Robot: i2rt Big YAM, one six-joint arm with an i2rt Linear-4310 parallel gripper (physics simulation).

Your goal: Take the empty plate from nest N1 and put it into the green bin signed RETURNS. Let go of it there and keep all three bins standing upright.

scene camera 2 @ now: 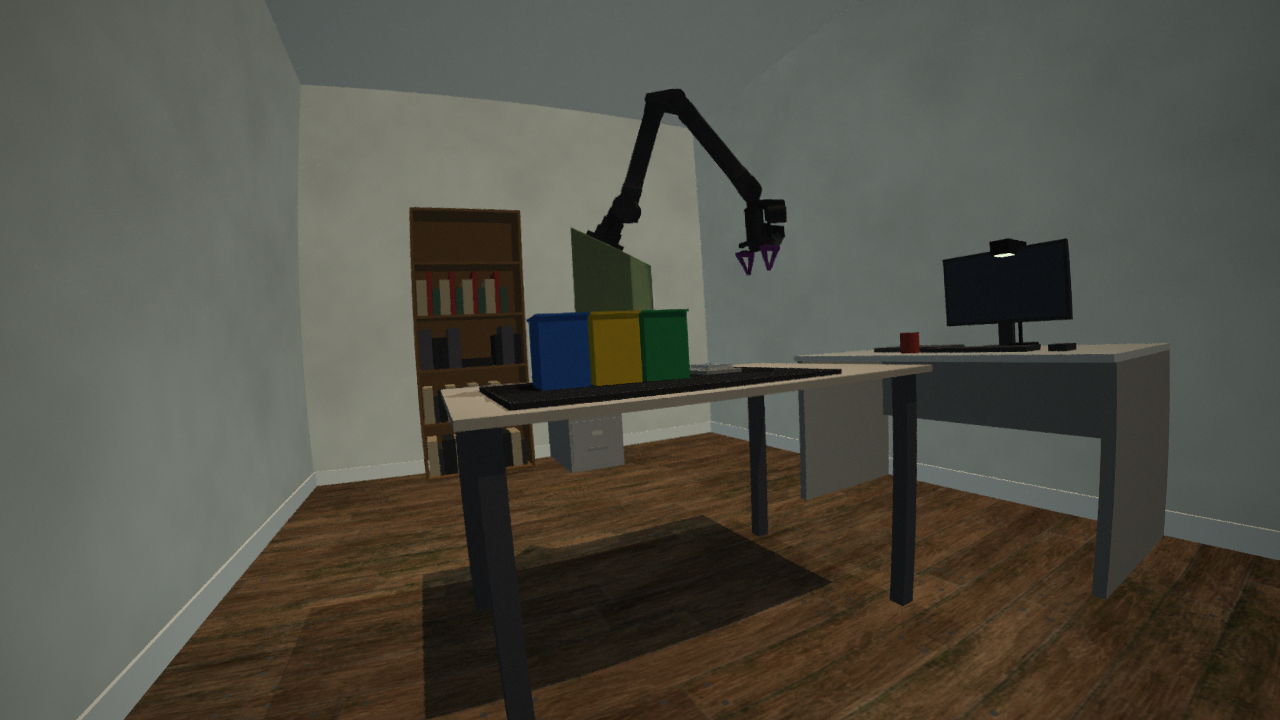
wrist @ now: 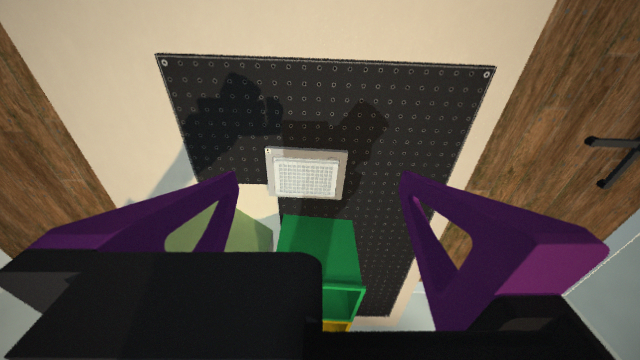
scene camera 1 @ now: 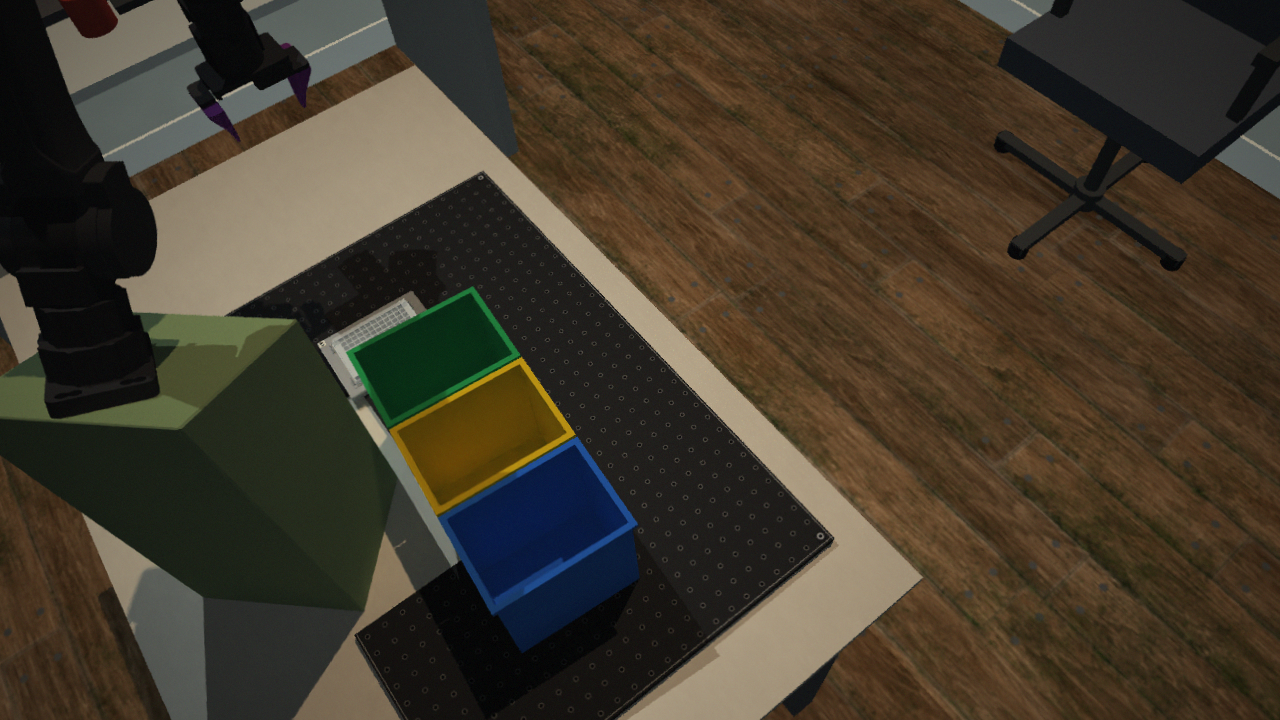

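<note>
A white gridded plate (scene camera 1: 374, 325) (wrist: 306, 177) lies in the light grey nest (wrist: 343, 172), beside the green bin (scene camera 1: 433, 356) (scene camera 2: 665, 345) (wrist: 320, 245). In scene camera 1 the green bin hides part of the nest. The green bin stands upright. The yellow bin (scene camera 1: 483, 436) (scene camera 2: 615, 348) and the blue bin (scene camera 1: 546, 528) (scene camera 2: 561, 351) stand upright in a row with it. My gripper (scene camera 1: 271, 123) (scene camera 2: 759, 271) (wrist: 318, 180) is open and empty, high above the table, well clear of the plate. No RETURNS sign can be read in these views.
The bins stand on a black perforated board (scene camera 1: 680, 447) (scene camera 2: 778, 374) (wrist: 420, 95). A tall green pedestal (scene camera 1: 295, 474) (scene camera 2: 601, 275) carries the arm beside the bins. A desk (scene camera 2: 984, 355) with a monitor (scene camera 2: 1006, 284) and a red cup (scene camera 2: 909, 342) stands beyond the table.
</note>
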